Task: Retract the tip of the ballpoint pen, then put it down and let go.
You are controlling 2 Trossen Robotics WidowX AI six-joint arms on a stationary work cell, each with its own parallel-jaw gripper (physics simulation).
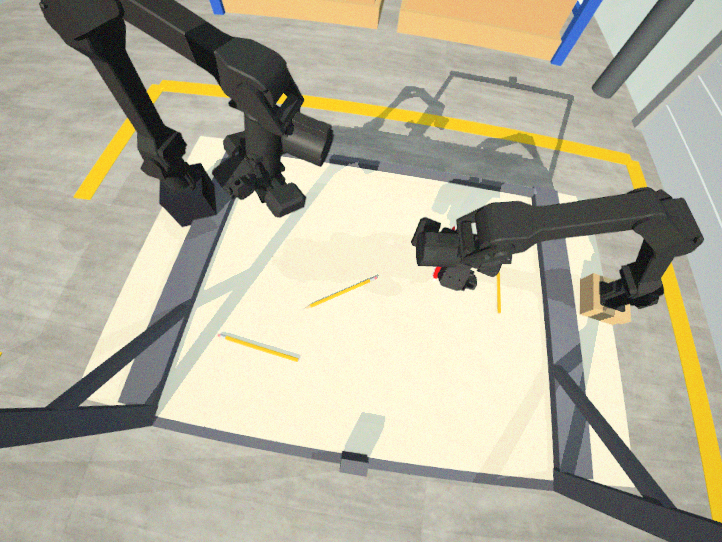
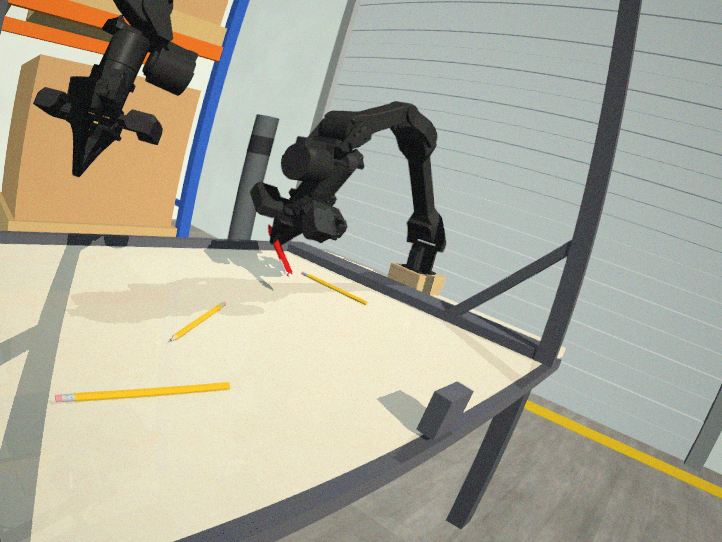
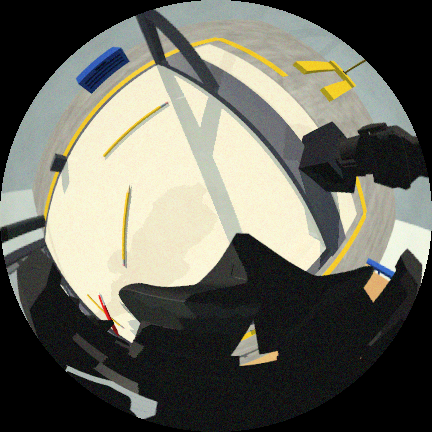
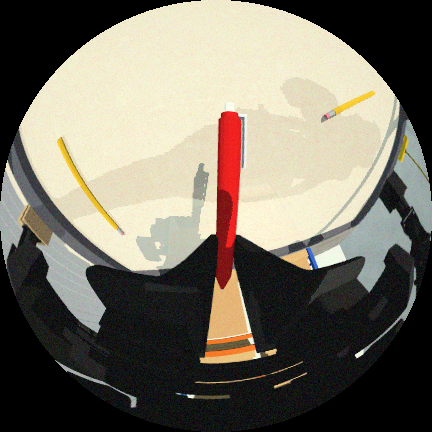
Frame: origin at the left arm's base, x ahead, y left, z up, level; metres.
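Where they show: left gripper, between the fingertips: [image 1: 263,201] [image 2: 75,176] [image 3: 240,238]; right gripper, between the fingertips: [image 2: 274,243] [image 3: 112,321] [image 4: 224,240]; left arm's base, origin of its link: [image 1: 180,182] [image 3: 345,156] [image 4: 398,200]; right arm's base, origin of its link: [image 1: 611,296] [image 2: 418,270] [image 4: 30,232].
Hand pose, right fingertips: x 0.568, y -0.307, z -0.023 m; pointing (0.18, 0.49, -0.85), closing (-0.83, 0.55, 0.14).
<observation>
Each offset is from my right fingertips to the centre of the thing. Level surfaces: height alone.
A red ballpoint pen @[0.012 m back, 0.016 m right, 0.005 m down] [image 1: 437,272] [image 2: 281,257] [image 4: 228,177] [image 3: 108,312] is held steeply tilted in my right gripper [image 1: 446,270] [image 2: 279,236] [image 4: 224,240], which is shut on it near the pointed end. Its white button end points down at the cream table top @[0.084 m down] [image 1: 413,403] [image 2: 305,430], close to the right rear edge. I cannot tell whether it touches. My left gripper [image 1: 259,190] is shut and empty, raised over the table's far left corner, far from the pen.
Three yellow pencils lie on the table: one in the middle [image 1: 343,290] [image 2: 198,321], one front left [image 1: 261,346] [image 2: 160,390], one right of the pen @[0.140 m ahead, 0.086 m right, 0.080 m down] [image 1: 499,293] [image 2: 334,288]. A dark frame [image 1: 552,323] borders the table, with a small block @[0.319 m back, 0.368 m right, 0.053 m down] [image 1: 355,457] [image 2: 442,409] at the front edge.
</observation>
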